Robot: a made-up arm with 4 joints.
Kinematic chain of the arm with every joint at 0, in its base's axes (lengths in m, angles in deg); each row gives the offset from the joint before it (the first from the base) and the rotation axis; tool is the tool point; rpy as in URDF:
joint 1: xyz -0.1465 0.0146 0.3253 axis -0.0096 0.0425 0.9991
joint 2: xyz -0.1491 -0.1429 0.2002 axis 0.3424 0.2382 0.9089
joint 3: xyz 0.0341 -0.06 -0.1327 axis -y
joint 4: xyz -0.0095 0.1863 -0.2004 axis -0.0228 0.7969 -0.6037
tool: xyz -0.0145 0.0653 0.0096 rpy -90 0 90
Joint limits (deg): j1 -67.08..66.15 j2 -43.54..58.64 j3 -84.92..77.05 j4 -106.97..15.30
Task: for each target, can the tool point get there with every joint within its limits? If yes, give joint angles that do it. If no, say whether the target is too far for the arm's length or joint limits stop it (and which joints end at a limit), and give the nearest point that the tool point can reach.
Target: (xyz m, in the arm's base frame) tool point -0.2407 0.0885 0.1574
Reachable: yes | joints -14.77 12.00 25.47 -97.23
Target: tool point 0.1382 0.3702 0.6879
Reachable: no: joint limits stop it (at a limit: joint 1, joint 2, joint 3, joint 4) | nearest point -0.0810 0.2979 0.4180 | short by 0.355 m
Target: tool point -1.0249 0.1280 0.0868
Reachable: no: too far | nearest point -0.6111 0.0787 0.3000 | short by 0.468 m
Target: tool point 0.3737 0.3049 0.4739
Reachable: no: joint limits stop it (at a limit: joint 1, joint 2, joint 3, joint 4) | nearest point 0.1632 0.0589 0.3267 | short by 0.356 m
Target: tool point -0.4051 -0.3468 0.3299
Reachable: yes | joints 43.87 47.73 -34.72 -78.34
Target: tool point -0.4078 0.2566 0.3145
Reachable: yes | joints -41.38 6.74 -54.85 -70.33
